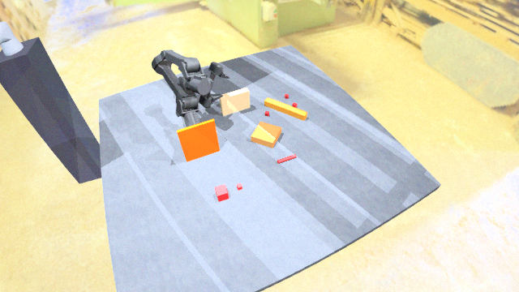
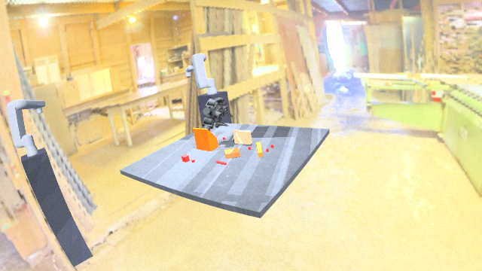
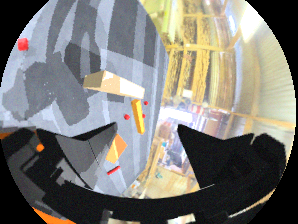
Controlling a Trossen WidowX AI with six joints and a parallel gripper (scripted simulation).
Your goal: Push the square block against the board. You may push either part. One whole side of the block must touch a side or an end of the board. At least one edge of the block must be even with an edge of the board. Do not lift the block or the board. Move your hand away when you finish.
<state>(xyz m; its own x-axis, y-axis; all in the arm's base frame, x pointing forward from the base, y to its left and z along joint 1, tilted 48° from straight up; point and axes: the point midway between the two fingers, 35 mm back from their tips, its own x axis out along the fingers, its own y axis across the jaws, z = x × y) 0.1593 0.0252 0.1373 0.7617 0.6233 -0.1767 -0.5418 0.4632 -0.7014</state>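
Now: the cream block 5 cm ahead of my gripper tip, 6 cm to the left of it and 14 cm below it. The rest, counted from my gripper tip: square block (12 cm ahead, 17 cm to the right, 18 cm below); then board (27 cm ahead, 3 cm to the right, 18 cm below); then red stick (16 cm ahead, 32 cm to the right, 19 cm below).
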